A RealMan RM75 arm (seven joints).
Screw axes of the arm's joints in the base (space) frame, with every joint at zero. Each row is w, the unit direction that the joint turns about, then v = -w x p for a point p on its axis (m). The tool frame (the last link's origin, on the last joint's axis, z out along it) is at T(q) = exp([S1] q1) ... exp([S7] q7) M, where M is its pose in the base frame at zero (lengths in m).
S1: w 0 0 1 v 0 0 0
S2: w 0 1 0 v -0.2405 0 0
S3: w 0 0 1 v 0 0 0
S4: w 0 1 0 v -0.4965 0 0
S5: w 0 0 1 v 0 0 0
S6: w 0 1 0 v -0.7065 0 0
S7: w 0 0 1 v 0 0 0
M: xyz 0 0 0.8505 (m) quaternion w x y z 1 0 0 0
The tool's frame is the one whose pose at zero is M.
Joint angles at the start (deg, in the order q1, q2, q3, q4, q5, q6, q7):
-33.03 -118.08 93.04 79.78 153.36 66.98 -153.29
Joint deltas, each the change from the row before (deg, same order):
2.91 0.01 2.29 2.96 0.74 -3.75 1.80
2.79 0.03 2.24 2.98 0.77 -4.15 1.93
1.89 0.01 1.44 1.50 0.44 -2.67 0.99
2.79 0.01 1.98 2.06 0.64 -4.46 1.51
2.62 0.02 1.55 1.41 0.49 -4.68 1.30
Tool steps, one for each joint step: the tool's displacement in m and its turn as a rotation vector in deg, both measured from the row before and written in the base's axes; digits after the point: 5 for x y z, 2 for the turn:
0.00196 -0.00419 -0.00002 1.64 0.17 -4.48
0.00459 -0.00400 0.00068 1.90 -0.02 -4.93
0.00103 -0.00344 -0.00042 1.11 -0.13 -2.50
0.00234 -0.00458 0.00024 2.02 -0.49 -3.82
0.00087 -0.00354 0.00116 2.29 -0.81 -3.15

